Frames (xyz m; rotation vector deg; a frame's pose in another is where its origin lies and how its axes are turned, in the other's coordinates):
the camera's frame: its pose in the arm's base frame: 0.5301 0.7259 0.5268 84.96 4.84 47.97
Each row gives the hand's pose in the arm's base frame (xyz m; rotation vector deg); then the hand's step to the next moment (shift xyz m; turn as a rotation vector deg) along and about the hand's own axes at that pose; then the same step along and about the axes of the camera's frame.
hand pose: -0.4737 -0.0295 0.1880 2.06 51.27 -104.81
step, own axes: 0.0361 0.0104 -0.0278 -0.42 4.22 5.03
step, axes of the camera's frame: -0.0383 -0.0266 -0.0036 2.81 -0.67 5.91
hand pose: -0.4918 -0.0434 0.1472 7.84 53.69 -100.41
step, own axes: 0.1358 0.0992 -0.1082 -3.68 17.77 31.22
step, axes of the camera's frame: -0.1133 -0.1647 0.0042 15.59 2.94 32.44
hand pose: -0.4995 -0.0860 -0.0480 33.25 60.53 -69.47
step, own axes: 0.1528 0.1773 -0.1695 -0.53 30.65 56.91
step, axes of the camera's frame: 0.0410 -0.2752 -0.0782 23.13 1.91 60.33
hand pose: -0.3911 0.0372 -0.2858 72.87 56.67 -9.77
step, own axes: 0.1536 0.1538 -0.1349 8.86 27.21 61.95
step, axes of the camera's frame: 0.2090 -0.0727 -0.1283 22.66 -8.74 63.77
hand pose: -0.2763 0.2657 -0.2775 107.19 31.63 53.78
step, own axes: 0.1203 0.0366 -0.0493 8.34 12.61 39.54
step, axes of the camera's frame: 0.1140 0.0537 -0.0487 16.47 -9.73 37.77
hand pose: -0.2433 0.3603 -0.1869 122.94 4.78 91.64
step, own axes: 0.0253 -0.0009 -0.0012 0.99 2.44 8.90
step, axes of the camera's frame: 0.0199 0.0156 -0.0006 3.19 -2.96 8.20
